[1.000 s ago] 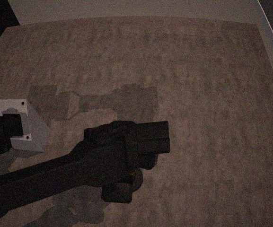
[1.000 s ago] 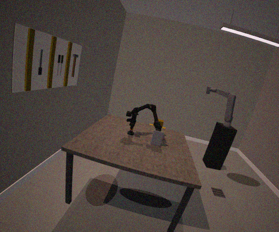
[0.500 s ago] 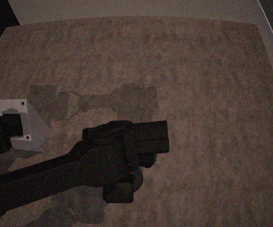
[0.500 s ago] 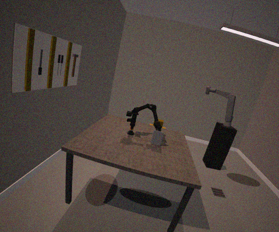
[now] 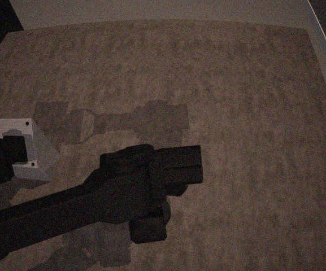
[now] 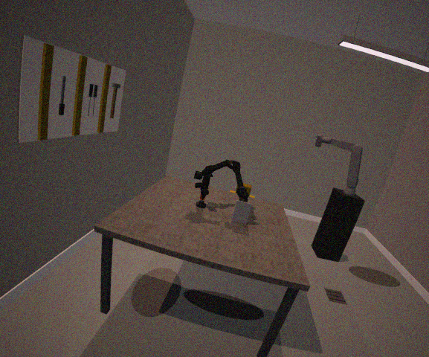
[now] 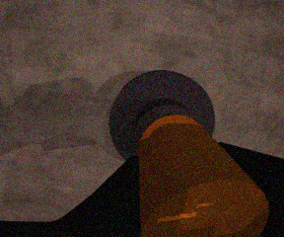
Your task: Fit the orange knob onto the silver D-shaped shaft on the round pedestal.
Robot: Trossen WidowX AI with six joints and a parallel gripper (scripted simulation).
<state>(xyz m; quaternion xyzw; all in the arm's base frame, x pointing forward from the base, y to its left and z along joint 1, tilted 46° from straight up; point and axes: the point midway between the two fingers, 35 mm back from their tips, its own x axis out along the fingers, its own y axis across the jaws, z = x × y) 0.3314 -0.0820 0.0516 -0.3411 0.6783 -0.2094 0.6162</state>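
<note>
The orange knob is 3 cm above my gripper tip. The rest, counted from my gripper tip: D-shaft pedestal 4 cm below.
</note>
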